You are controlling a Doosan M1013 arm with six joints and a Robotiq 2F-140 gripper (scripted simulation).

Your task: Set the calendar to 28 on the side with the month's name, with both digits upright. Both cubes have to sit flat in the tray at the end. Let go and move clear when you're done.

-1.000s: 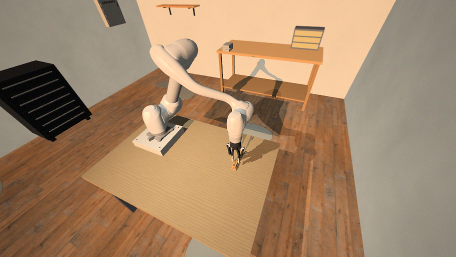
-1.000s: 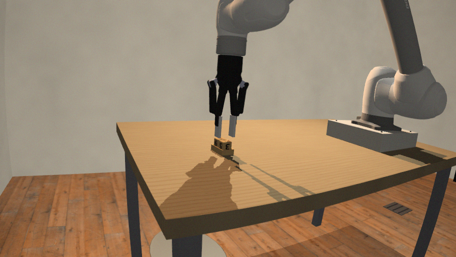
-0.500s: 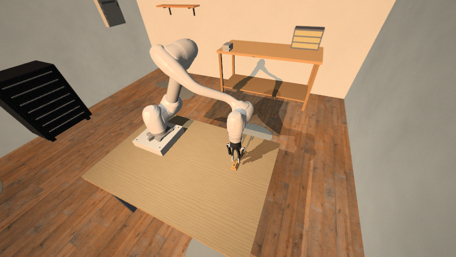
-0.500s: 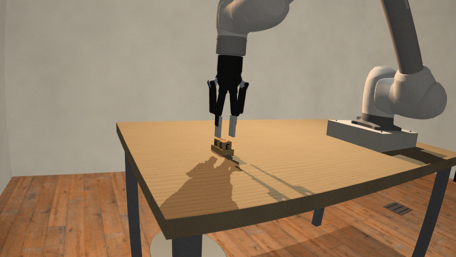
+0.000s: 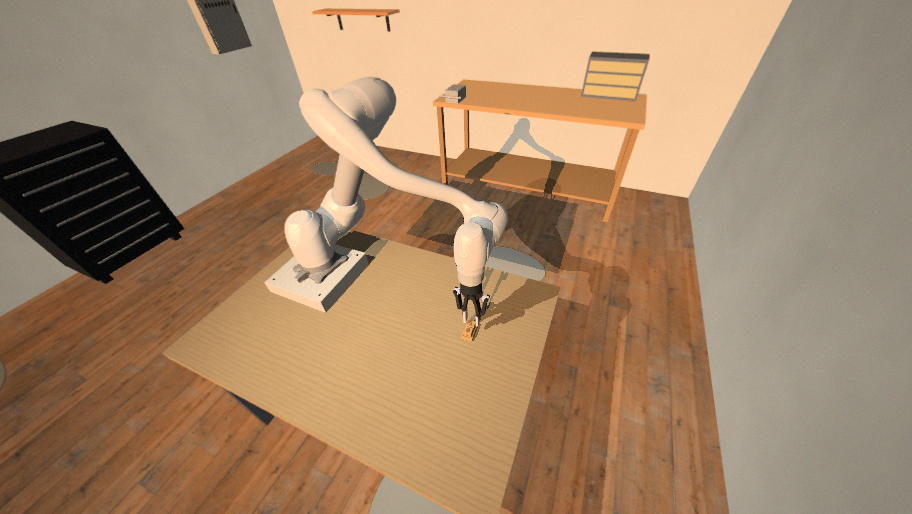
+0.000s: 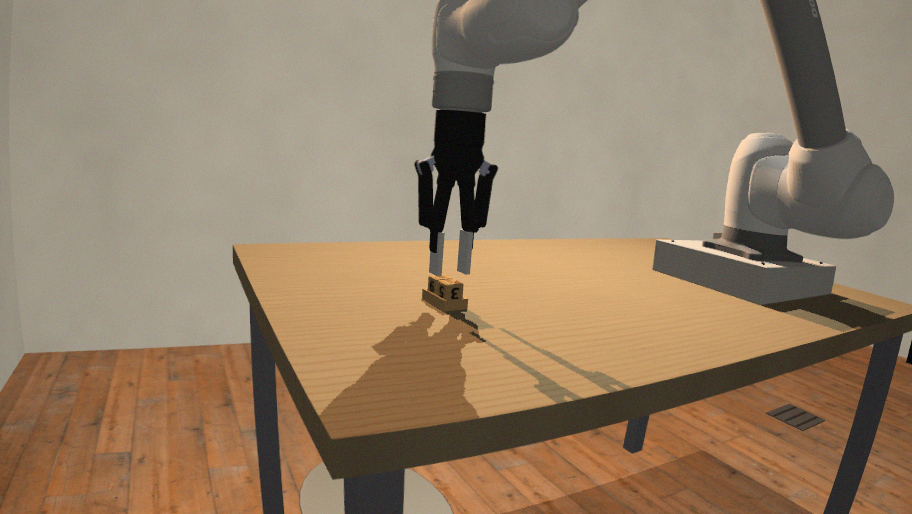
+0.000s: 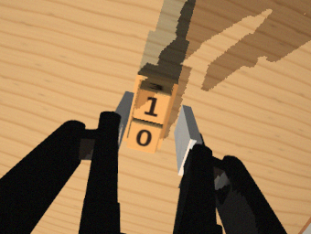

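My hand is 80 mm above the wooden calendar tray and 20 mm to the left of it.
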